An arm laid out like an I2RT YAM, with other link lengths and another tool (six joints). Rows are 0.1 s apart.
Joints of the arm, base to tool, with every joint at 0 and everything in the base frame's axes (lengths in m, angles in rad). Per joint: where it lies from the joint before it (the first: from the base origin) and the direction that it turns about. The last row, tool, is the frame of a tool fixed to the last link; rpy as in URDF.
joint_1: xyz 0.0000 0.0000 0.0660 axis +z
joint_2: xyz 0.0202 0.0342 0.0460 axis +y
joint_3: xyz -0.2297 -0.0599 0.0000 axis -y
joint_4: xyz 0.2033 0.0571 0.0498 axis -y
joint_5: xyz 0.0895 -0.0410 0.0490 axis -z
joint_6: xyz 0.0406 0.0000 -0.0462 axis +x
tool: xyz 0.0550 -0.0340 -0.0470 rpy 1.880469 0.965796 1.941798
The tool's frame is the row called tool.
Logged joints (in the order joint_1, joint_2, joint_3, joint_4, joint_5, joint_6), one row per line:
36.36 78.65 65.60 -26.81 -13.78 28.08
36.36 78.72 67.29 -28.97 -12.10 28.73
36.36 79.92 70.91 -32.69 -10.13 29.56
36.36 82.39 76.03 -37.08 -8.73 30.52
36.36 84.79 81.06 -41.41 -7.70 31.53
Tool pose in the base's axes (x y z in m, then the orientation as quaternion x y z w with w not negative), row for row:
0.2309 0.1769 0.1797 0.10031 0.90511 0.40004 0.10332
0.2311 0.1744 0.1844 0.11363 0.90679 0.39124 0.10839
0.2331 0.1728 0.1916 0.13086 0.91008 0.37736 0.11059
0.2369 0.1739 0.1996 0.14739 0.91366 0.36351 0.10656
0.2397 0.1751 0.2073 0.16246 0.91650 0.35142 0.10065
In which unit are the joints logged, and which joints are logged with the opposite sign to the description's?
The joints are logged in degrees. Opposite sign: none.
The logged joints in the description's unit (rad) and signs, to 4 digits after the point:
0.6346 1.3727 1.1449 -0.4679 -0.2405 0.4901
0.6346 1.3739 1.1744 -0.5056 -0.2112 0.5014
0.6346 1.3949 1.2376 -0.5705 -0.1768 0.5159
0.6346 1.4380 1.3270 -0.6472 -0.1524 0.5327
0.6346 1.4799 1.4148 -0.7227 -0.1344 0.5503

